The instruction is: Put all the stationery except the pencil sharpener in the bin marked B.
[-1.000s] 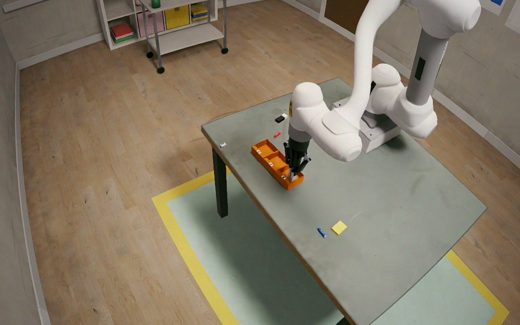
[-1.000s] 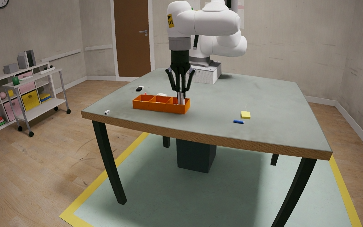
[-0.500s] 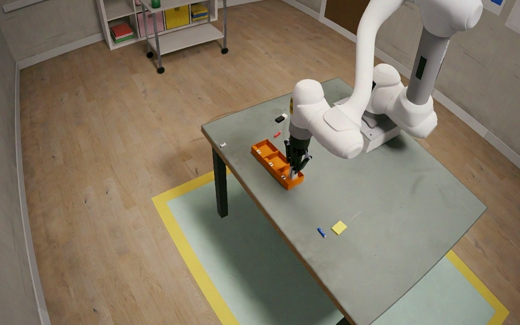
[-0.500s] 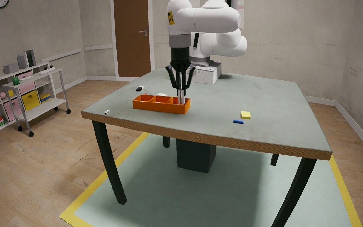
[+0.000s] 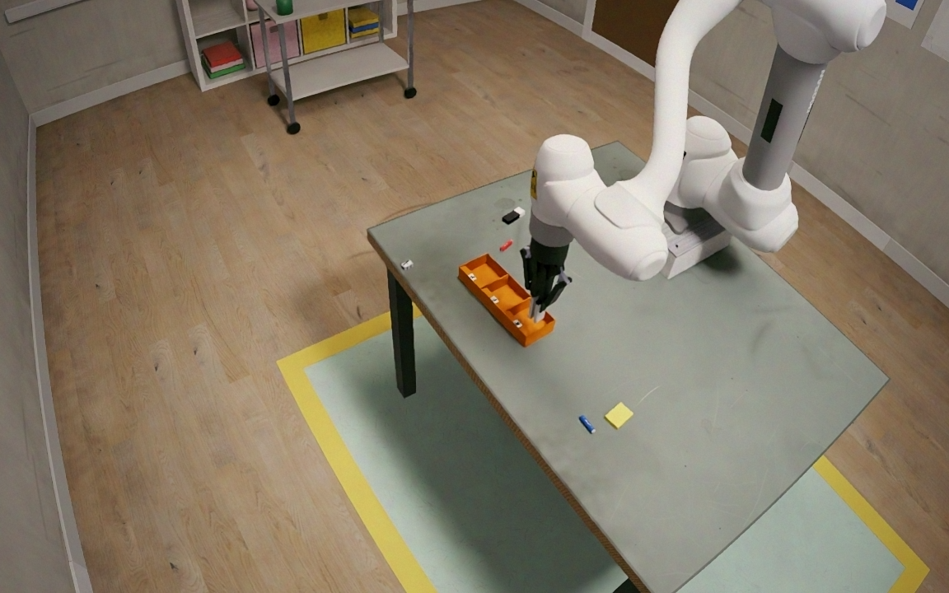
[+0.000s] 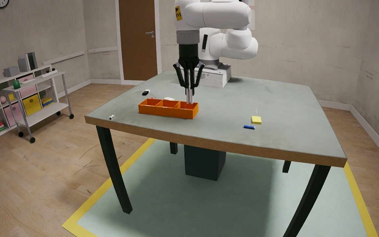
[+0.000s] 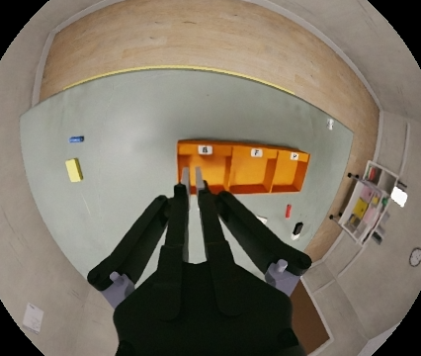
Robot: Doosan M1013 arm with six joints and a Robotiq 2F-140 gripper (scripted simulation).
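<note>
Now: hand 280 mm to the right of the yellow sticky pad, 80 mm above it and 20 mm past it. The rest, counted from my hand: orange bin: 100 mm to the right, 70 mm below, 10 mm ahead; blue stick: 260 mm to the left, 80 mm below, 50 mm ahead; flat white piece: 160 mm to the right, 130 mm behind, 80 mm below.
</note>
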